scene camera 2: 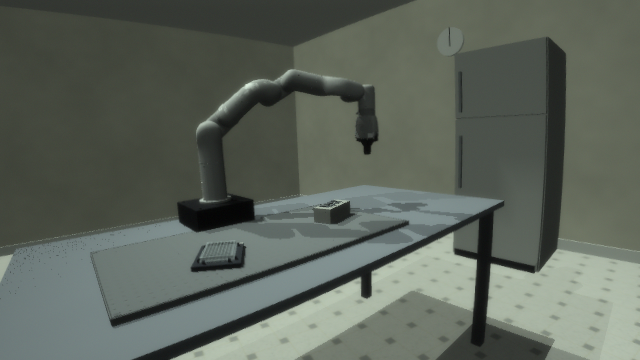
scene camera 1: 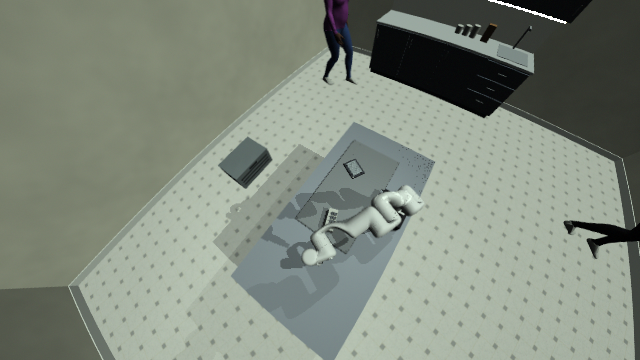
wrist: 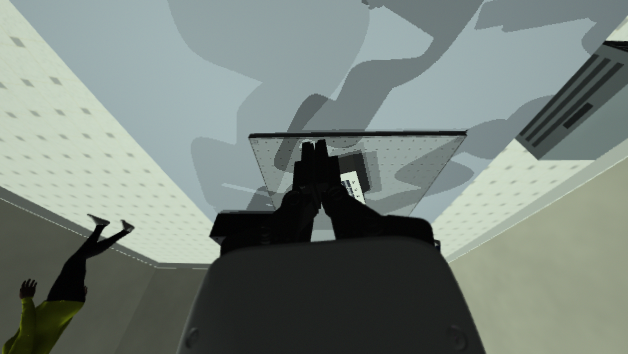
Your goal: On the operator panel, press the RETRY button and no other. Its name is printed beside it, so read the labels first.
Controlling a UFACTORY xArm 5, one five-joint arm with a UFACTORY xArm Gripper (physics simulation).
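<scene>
The operator panel is a small pale box with dark marks on its top, standing near one end of the thin grey board. Its labels are too small to read in the scene views, and in the wrist view my fingers partly cover it, so I cannot tell which button is RETRY. My gripper is shut and empty, pointing down high above the table, off to the right of the panel in scene camera 2. In scene camera 1 the arm hides the fingers.
A dark tray with a pale ribbed plate lies at the board's other end. The black arm base stands on the blue-grey table. A grey cabinet and people are beyond the table.
</scene>
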